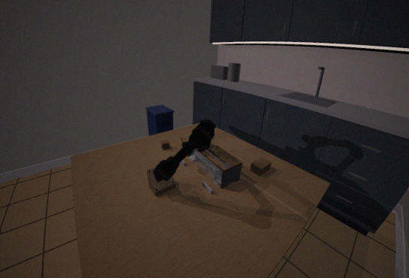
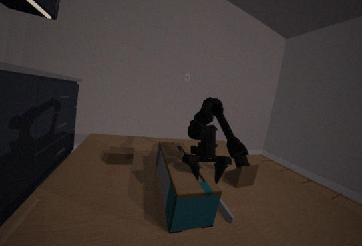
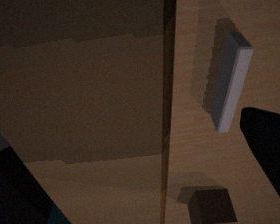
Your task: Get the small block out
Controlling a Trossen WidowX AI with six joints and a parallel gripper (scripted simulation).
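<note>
My gripper tip is 60 mm short of the blue block and 10 mm to the right of it. Round my gripper tip: long box (30 mm ahead, 110 mm to the right, 30 mm below).
</note>
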